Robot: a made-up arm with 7 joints.
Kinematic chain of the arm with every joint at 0, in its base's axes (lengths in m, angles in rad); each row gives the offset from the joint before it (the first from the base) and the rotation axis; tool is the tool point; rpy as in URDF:
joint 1: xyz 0 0 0.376 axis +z
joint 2: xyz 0 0 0 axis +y
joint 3: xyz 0 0 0.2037 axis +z
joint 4: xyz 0.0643 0 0 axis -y
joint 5: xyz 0.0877 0 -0.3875 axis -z
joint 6: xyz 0 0 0 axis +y
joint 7: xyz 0.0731 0 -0.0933 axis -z
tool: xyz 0 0 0 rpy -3.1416 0 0
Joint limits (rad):
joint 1: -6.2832..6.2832
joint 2: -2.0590..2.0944
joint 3: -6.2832..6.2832
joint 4: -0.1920..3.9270
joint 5: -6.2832..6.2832
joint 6: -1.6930..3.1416
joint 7: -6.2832..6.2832
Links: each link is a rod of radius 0.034 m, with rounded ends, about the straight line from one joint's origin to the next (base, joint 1, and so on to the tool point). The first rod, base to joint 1, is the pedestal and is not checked.
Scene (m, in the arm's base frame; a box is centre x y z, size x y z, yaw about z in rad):
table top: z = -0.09
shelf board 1: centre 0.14 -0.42 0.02 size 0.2 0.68 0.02 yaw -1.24
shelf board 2: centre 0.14 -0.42 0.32 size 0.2 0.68 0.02 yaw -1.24
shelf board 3: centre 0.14 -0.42 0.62 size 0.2 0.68 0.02 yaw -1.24
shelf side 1: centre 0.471 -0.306 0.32 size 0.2 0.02 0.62 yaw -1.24
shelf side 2: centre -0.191 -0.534 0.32 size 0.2 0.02 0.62 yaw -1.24
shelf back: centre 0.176 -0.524 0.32 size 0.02 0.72 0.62 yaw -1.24
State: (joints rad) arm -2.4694 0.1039 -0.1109 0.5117 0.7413 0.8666 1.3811
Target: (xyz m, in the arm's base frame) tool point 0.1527 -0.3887 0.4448
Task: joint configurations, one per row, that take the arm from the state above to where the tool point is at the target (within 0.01 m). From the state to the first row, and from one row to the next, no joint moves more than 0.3 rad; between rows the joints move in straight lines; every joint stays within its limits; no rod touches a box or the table.
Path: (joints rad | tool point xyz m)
1: -2.4748 -0.1358 -0.1948 0.4901 0.4988 0.6851 1.4783 | -0.3550 -0.1877 0.2256
2: -2.4803 -0.3756 -0.2786 0.4685 0.2562 0.5035 1.5755 | -0.3977 -0.1688 0.3272
3: -2.4857 -0.6153 -0.3625 0.4469 0.0137 0.3220 1.6727 | -0.4121 -0.1398 0.4328
4: -2.4912 -0.8551 -0.4464 0.4253 -0.2288 0.1404 1.7700 | -0.3977 -0.1014 0.5321
5: -2.4966 -1.0948 -0.5302 0.4037 -0.4714 -0.0411 1.8672 | -0.3574 -0.0562 0.6152
6: -2.3319 -1.0017 -0.3448 0.4505 -0.2211 0.2144 1.7700 | -0.3390 -0.1734 0.6017
7: -2.1673 -0.9085 -0.1594 0.4973 0.0292 0.4700 1.6727 | -0.2729 -0.2871 0.5742
8: -2.0026 -0.8153 0.0261 0.5441 0.2794 0.7256 1.5755 | -0.1592 -0.3749 0.5352
9: -1.8380 -0.7222 0.2115 0.5909 0.5297 0.9811 1.4783 | -0.0097 -0.4141 0.4896
10: -1.6733 -0.6290 0.3969 0.6377 0.7800 1.2367 1.3811 | 0.1527 -0.3887 0.4448

